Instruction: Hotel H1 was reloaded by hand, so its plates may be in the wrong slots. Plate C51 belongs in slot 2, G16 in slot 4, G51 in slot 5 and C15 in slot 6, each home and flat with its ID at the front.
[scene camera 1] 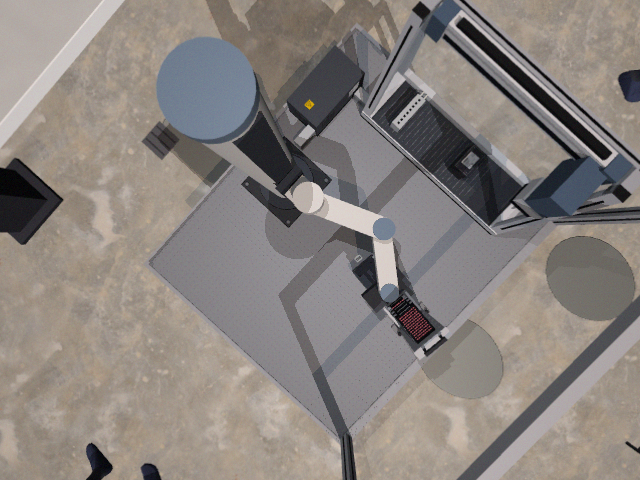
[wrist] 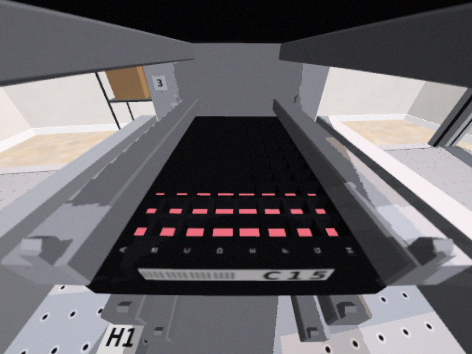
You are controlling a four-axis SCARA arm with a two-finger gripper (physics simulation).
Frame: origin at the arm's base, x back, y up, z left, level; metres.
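Seen in the pictures: gripper, fingertip midpoint: (wrist: 236, 130).
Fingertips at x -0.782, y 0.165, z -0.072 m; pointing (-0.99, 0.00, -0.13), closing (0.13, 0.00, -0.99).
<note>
Pixels of each thing's top centre, then the offset from my fingertips to it. "spot": a spot on its surface instead.
- hotel H1 at a spot on its surface: (wrist: 239, 82) spot: dx -0.042, dy +0.022, dz -0.008 m
- framed machine with a dark slatted deck, surface spot: (scene camera 1: 413, 136) spot: dx +0.491, dy -0.102, dz +0.592 m
- dark box with a yellow label, surface spot: (scene camera 1: 330, 85) spot: dx +0.889, dy -0.037, dz +0.489 m
- small black device at its top centre: (scene camera 1: 375, 278) dx +0.193, dy -0.082, dz +0.024 m
Plate C15 (scene camera 1: 412, 320) (wrist: 237, 225) is black with rows of pink-red wells. It looks flat, with its ID label facing the wrist view. My gripper (scene camera 1: 409, 316) (wrist: 236, 130) is shut on this plate, a grey finger along each long side. The plate is between the side rails of hotel H1 (wrist: 239, 82); the hotel's grey back panel shows behind it. A number 3 tag is on the left upright, and the H1 tag is below. I cannot tell the plate's height against a slot. The IDs of C51, G16 and G51 do not show.
A framed machine with a dark slatted deck (scene camera 1: 413, 136) stands at the upper right. A dark box with a yellow label (scene camera 1: 330, 85) is left of it. A small black device (scene camera 1: 364, 271) lies beside the forearm. The perforated table's edge (scene camera 1: 382, 396) runs near the hotel.
</note>
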